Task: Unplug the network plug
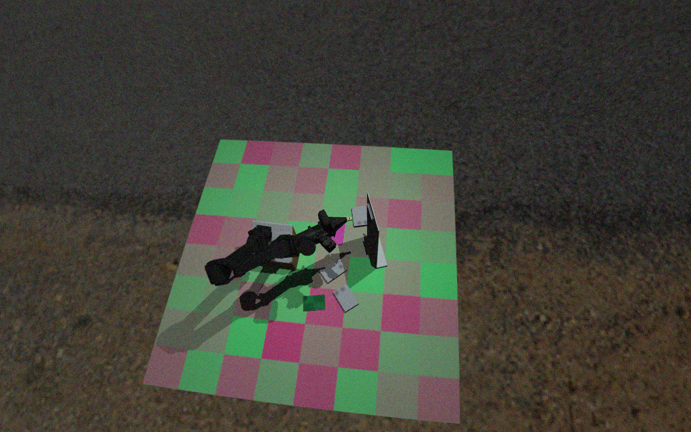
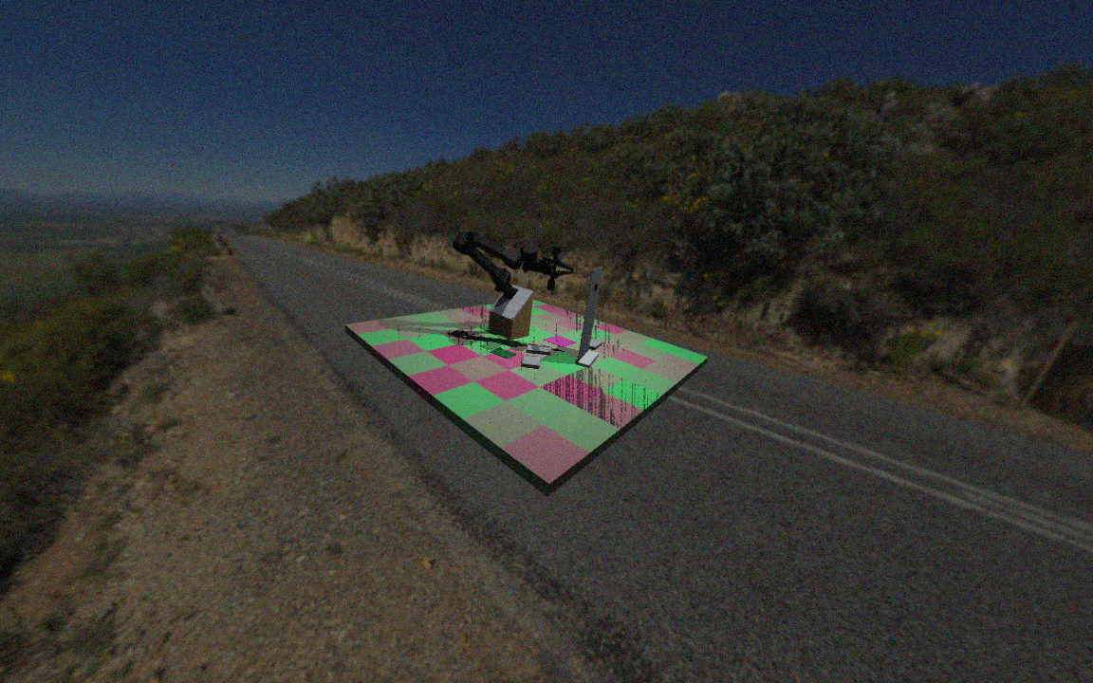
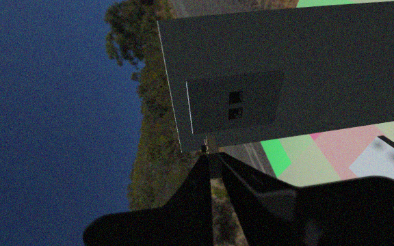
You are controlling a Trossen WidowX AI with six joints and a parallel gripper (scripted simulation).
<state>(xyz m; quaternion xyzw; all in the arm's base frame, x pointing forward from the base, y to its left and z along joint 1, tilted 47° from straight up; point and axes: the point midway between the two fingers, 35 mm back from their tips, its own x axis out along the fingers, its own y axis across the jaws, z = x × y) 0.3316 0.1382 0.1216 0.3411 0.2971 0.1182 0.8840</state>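
My gripper tip is now 18 cm above the upright grey panel, 10 cm short of it and 4 cm to the right of it. The rest, counted from my gripper tip: dark green flat piece: 37 cm below, 24 cm to the right, 12 cm behind.
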